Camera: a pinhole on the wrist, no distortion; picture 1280 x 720 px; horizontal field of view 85.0 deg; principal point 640.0 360.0 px. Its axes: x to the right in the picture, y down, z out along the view. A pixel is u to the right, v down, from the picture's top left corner.
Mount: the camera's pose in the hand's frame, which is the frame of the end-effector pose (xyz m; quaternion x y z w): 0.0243 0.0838 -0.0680 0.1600 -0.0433 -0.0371 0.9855
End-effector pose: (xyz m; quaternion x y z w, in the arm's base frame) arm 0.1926 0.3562 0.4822 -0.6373 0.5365 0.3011 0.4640
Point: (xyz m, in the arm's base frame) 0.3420 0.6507 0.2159
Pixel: 899.4 370.9
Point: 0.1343 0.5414 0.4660
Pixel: 410.3 501.4
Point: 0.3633 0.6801 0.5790
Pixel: 399.2 102.6
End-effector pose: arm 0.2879 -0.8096 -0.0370 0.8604 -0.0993 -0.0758 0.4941
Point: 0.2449 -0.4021 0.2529
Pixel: behind the camera
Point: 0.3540 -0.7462 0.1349
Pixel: behind the camera
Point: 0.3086 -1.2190 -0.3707
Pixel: 835.5 389.7
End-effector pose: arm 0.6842 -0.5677 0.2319 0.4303 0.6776 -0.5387 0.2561
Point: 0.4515 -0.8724 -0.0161
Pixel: 1009.5 351.1
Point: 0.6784 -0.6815 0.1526
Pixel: 732.9 404.4
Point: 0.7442 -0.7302 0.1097
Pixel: 674.7 664.0
